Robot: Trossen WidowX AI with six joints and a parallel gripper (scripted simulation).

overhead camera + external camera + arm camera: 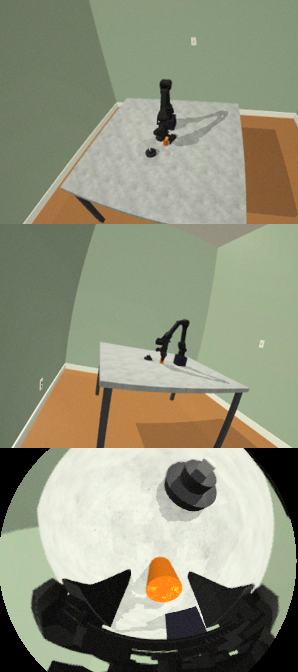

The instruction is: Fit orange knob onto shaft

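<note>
Now: the orange knob 20 mm above my gripper tip. Round my gripper tip: dark round pedestal 110 mm ahead, 100 mm to the right.
</note>
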